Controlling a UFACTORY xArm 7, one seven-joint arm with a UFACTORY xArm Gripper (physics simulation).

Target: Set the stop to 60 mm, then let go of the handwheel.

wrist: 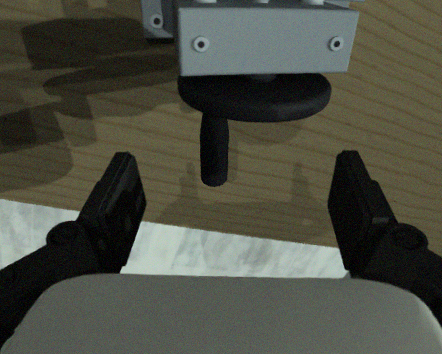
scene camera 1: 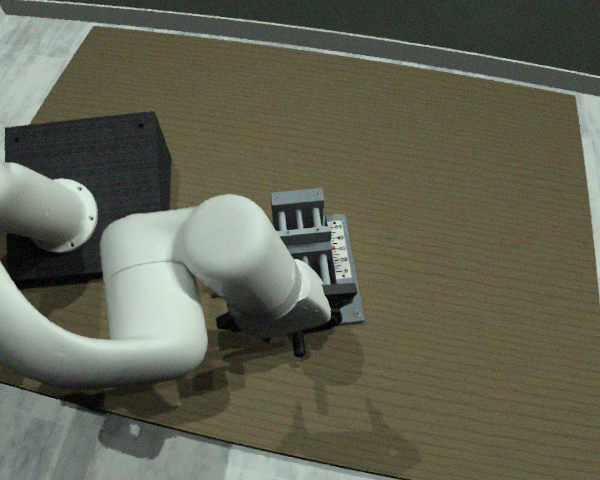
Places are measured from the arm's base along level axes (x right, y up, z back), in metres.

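Pixels of known places: gripper, fingertip midpoint: (wrist: 234,177) (scene camera 1: 299,322); arm's base, origin of the base link: (scene camera 1: 62,216).
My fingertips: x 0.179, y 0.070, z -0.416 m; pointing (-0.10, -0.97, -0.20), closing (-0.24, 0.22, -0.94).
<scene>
For each thing: its top centre in the pictures, then the offset to it from my fingertips. "*": a spot on its surface instead. Level surfaces: height alone.
- stop, surface spot: (scene camera 1: 310,247) * dx -0.135, dy -0.043, dz -0.008 m
- white scale, surface spot: (scene camera 1: 341,257) * dx -0.139, dy -0.080, dz -0.058 m
- black handwheel, surface spot: (wrist: 260,102) * dx -0.028, dy -0.021, dz -0.010 m
- wooden table top, its level: dy -0.136 m
The grey slide fixture (scene camera 1: 297,196) (wrist: 265,42) stands on the table, with guide rods and a carriage, the stop (scene camera 1: 310,247). Its red pointer (scene camera 1: 333,248) is beside the 40 mark on the white scale (scene camera 1: 341,257), as far as the small figures can be read. The black handwheel (wrist: 260,102) is at the near end; its handle (scene camera 1: 299,345) (wrist: 214,150) points away from the fixture. My gripper (wrist: 234,177) is wide open and empty, its fingertips on either side of the handle and apart from it. In the scene view the arm hides most of the gripper and wheel.
The white arm (scene camera 1: 230,240) reaches over the fixture's near left part. A dark block (scene camera 1: 95,150) is at the left, by the arm's base. The wooden table top (scene camera 1: 450,200) has its near edge below the gripper, with pale floor (scene camera 1: 50,430) (wrist: 200,250) beyond it.
</scene>
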